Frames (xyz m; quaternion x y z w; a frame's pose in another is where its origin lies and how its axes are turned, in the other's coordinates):
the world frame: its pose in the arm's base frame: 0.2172 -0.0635 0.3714 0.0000 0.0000 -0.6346 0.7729
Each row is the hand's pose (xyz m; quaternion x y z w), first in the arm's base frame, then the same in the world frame.
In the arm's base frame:
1: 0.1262 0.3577 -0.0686 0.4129 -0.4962 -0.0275 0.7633
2: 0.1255 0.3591 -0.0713 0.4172 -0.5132 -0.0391 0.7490
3: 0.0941 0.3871 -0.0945 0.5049 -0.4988 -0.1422 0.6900
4: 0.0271 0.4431 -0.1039 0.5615 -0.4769 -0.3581 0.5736
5: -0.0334 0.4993 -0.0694 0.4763 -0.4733 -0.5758 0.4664
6: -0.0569 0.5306 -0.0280 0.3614 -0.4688 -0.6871 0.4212
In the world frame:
1: -0.4309 -0.0073 -0.4400 0.6340 -0.1215 0.4631 0.6074
2: -0.4324 -0.0077 -0.4427 0.6481 -0.1319 0.4451 0.6037
3: -0.4659 -0.0330 -0.4659 0.7067 -0.0651 0.3279 0.6235
4: -0.5339 -0.0879 -0.4753 0.7366 -0.0123 0.0872 0.6706
5: -0.6008 -0.1363 -0.4408 0.6685 -0.0636 -0.1491 0.7259
6: -0.6361 -0.1532 -0.3994 0.5768 -0.1330 -0.2638 0.7616

